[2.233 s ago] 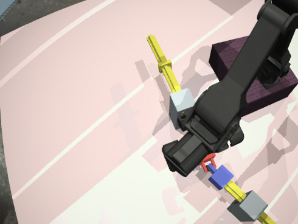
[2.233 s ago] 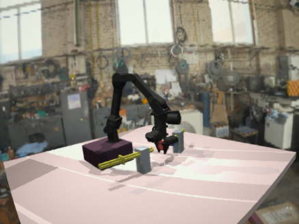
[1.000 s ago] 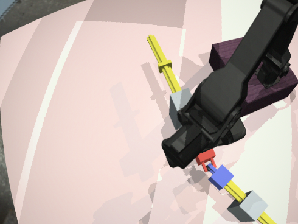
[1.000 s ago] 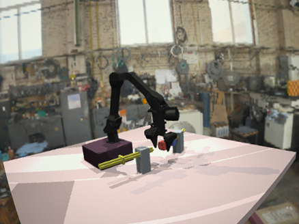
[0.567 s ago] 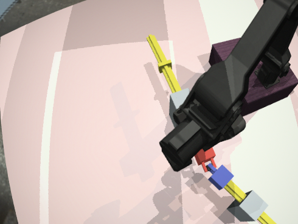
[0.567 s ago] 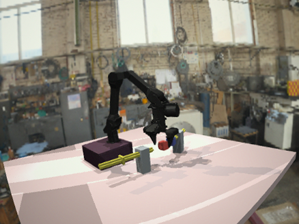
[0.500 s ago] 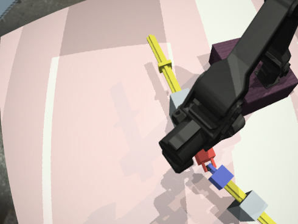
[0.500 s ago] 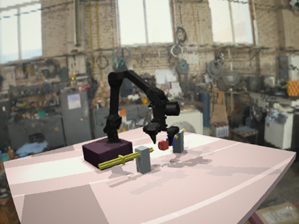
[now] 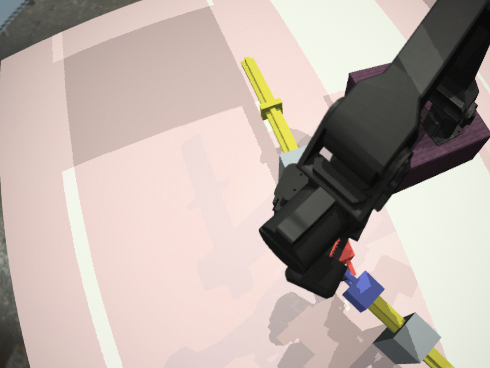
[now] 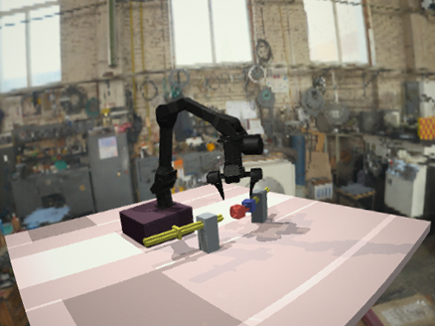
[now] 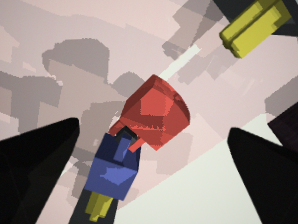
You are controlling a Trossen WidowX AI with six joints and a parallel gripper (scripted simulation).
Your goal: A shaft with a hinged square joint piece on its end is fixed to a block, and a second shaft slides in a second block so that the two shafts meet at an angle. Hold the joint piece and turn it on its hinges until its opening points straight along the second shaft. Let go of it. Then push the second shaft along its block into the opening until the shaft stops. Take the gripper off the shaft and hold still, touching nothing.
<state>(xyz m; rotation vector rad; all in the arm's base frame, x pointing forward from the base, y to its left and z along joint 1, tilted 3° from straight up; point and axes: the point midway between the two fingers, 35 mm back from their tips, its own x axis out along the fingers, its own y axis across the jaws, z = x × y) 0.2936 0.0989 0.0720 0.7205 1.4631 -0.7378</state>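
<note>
Now: the red forked joint piece 50 mm below my gripper tip, 10 mm to the left of it and 10 mm behind it.
</note>
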